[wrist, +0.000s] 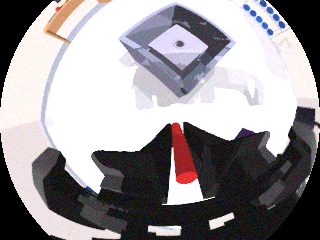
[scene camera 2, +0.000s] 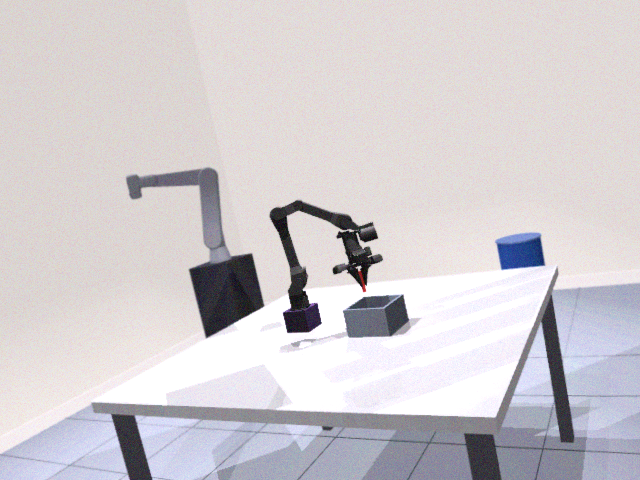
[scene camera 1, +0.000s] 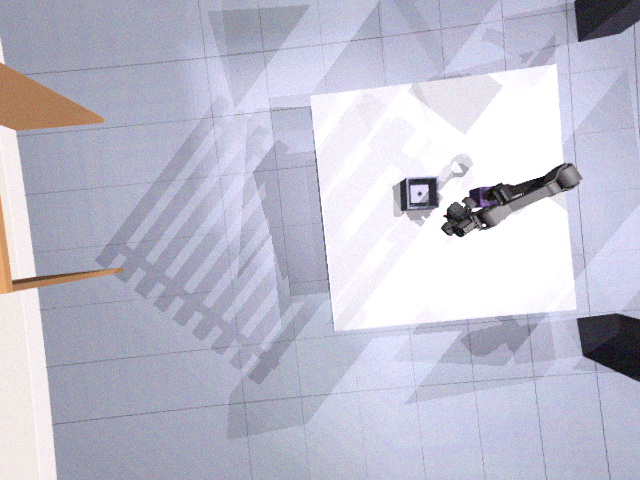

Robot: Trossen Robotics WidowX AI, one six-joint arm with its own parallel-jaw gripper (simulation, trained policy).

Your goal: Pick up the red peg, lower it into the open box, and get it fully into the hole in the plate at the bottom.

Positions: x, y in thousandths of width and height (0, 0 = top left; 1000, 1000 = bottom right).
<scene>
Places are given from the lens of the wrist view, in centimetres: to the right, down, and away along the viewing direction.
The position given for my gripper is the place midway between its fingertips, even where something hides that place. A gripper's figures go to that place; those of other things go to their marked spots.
my gripper (wrist: 552, 527): 2, 1, 10
red peg (wrist: 580, 723): 2, 3, 5
plate (wrist: 555, 202): 3, -14, 14
The marked spots on the red peg and the plate are 20 cm apart.
</scene>
